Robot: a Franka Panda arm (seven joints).
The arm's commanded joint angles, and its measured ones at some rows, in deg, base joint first. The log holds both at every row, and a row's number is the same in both.
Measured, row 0: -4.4, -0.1, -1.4, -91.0, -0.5, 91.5, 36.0
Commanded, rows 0 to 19: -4.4, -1.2, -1.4, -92.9, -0.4, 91.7, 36.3; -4.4, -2.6, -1.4, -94.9, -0.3, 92.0, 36.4; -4.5, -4.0, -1.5, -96.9, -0.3, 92.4, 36.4; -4.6, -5.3, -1.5, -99.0, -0.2, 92.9, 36.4; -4.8, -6.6, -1.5, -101.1, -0.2, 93.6, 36.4; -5.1, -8.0, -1.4, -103.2, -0.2, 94.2, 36.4; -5.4, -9.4, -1.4, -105.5, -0.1, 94.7, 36.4; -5.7, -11.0, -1.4, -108.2, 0.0, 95.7, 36.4; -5.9, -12.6, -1.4, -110.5, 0.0, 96.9, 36.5; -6.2, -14.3, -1.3, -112.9, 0.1, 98.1, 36.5; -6.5, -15.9, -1.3, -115.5, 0.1, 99.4, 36.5; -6.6, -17.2, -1.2, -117.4, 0.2, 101.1, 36.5; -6.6, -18.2, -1.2, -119.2, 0.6, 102.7, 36.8; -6.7, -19.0, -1.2, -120.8, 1.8, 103.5, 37.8; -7.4, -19.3, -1.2, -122.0, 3.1, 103.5, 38.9; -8.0, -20.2, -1.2, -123.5, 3.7, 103.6, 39.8; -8.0, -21.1, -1.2, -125.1, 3.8, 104.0, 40.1; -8.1, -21.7, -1.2, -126.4, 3.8, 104.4, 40.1; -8.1, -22.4, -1.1, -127.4, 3.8, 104.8, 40.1; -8.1, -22.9, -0.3, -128.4, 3.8, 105.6, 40.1
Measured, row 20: -7.4, -19.5, -1.7, -123.7, 2.8, 102.8, 39.1
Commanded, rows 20 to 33: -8.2, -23.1, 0.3, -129.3, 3.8, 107.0, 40.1; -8.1, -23.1, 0.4, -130.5, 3.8, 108.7, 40.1; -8.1, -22.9, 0.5, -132.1, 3.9, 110.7, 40.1; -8.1, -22.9, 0.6, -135.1, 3.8, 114.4, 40.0; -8.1, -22.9, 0.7, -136.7, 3.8, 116.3, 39.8; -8.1, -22.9, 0.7, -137.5, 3.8, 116.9, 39.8; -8.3, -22.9, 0.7, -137.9, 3.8, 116.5, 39.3; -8.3, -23.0, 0.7, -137.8, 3.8, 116.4, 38.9; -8.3, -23.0, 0.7, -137.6, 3.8, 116.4, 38.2; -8.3, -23.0, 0.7, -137.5, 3.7, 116.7, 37.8; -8.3, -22.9, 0.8, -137.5, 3.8, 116.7, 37.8; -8.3, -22.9, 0.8, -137.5, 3.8, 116.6, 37.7; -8.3, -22.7, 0.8, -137.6, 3.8, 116.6, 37.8; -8.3, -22.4, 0.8, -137.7, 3.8, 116.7, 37.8
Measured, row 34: -7.5, -22.0, -0.1, -137.0, 2.9, 115.8, 38.9
